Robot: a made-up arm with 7 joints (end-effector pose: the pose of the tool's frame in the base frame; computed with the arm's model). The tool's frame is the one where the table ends.
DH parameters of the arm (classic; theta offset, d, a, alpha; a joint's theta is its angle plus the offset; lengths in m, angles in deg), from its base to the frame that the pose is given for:
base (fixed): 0 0.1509 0 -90
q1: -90 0.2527 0.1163 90
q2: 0 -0.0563 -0.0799 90
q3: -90 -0.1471 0.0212 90
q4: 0 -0.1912 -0.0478 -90
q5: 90 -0.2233 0.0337 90
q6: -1.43 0 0.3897 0
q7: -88.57 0.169 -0.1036 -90
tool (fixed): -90 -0.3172 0 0
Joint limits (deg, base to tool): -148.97..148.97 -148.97..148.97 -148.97..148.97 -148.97..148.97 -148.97..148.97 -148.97..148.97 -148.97..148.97
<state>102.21 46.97 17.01 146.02 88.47 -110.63 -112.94</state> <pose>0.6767 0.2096 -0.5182 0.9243 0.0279 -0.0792 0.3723</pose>
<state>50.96 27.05 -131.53 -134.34 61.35 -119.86 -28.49</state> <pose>0.4005 -0.0564 -0.2081 0.7518 -0.1914 0.5792 0.2504</pose>
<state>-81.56 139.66 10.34 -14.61 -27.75 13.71 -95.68</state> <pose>0.3487 0.5480 0.4378 0.1694 0.7043 -0.3964 0.5641</pose>
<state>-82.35 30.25 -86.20 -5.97 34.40 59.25 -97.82</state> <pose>-0.0252 -0.0353 0.5558 0.8623 -0.3918 -0.1787 -0.2665</pose>
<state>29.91 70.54 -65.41 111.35 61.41 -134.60 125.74</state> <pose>0.4070 -0.0750 0.4723 0.0077 -0.9812 -0.1766 -0.0769</pose>
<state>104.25 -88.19 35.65 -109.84 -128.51 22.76 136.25</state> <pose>0.4807 0.8473 0.0755 0.0396 -0.3600 -0.6083 0.7062</pose>
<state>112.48 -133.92 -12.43 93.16 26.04 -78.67 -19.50</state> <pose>-0.1964 -0.0761 -0.2902 0.1402 -0.1794 -0.9634 -0.1418</pose>
